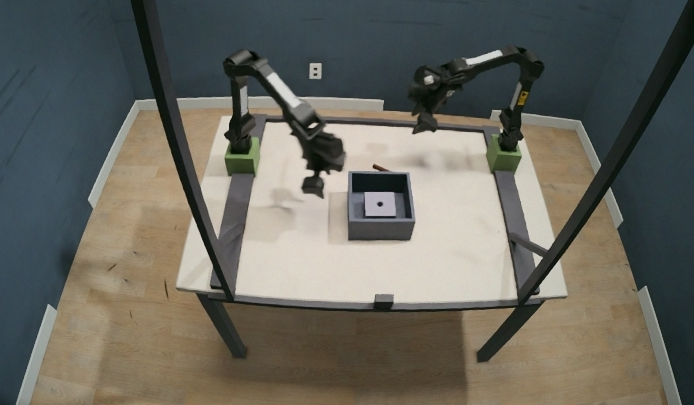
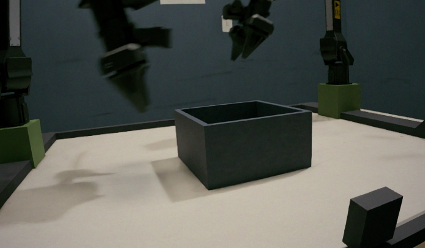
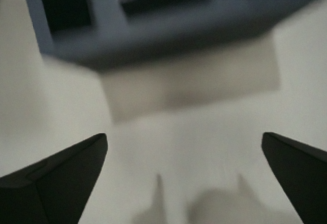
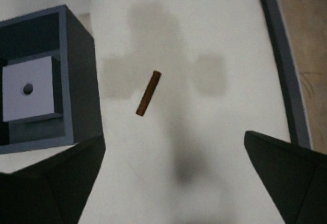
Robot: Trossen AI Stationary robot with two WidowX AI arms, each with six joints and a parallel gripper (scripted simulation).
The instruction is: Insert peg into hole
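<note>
My left hand is 20 cm to the left of the brown peg, 16 cm short of it and 14 cm above it. From my left hand the other things lie so: grey plate (16 cm to the right, 11 cm below, 2 cm behind); then box (16 cm to the right, 12 cm below, 2 cm behind).
</note>
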